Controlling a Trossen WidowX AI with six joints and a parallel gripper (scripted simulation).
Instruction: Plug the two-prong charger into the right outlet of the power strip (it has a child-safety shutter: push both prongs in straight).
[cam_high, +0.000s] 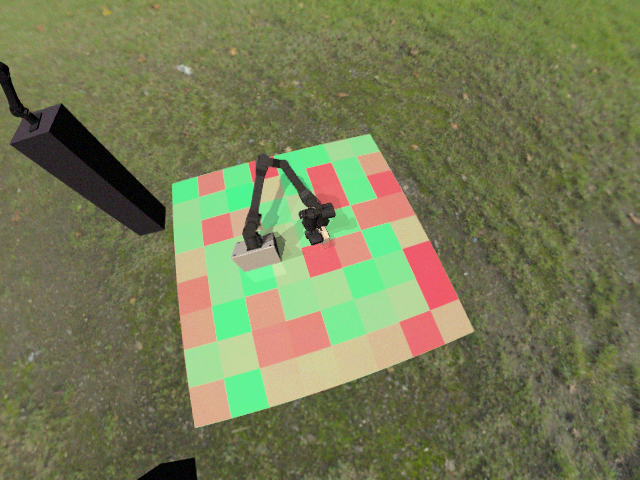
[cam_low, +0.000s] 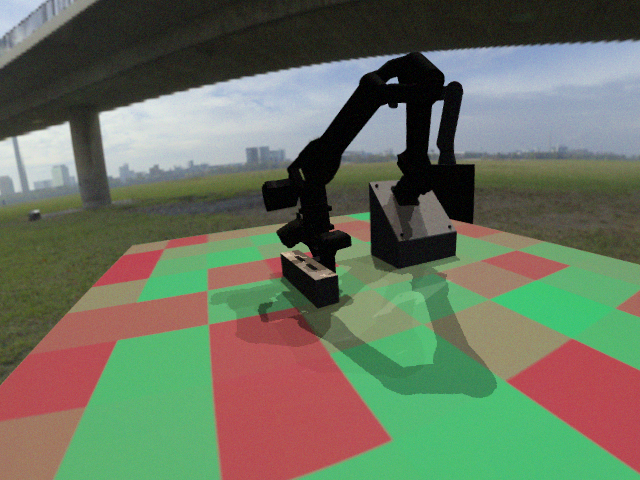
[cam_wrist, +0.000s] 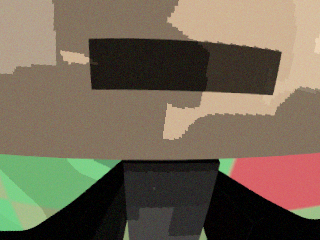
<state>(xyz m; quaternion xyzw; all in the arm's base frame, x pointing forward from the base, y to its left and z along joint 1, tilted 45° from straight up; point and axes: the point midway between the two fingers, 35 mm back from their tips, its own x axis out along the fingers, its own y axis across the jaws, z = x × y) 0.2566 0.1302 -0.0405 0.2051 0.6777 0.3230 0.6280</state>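
Right now my gripper tip is 20 mm short of the charger and 10 mm below it.
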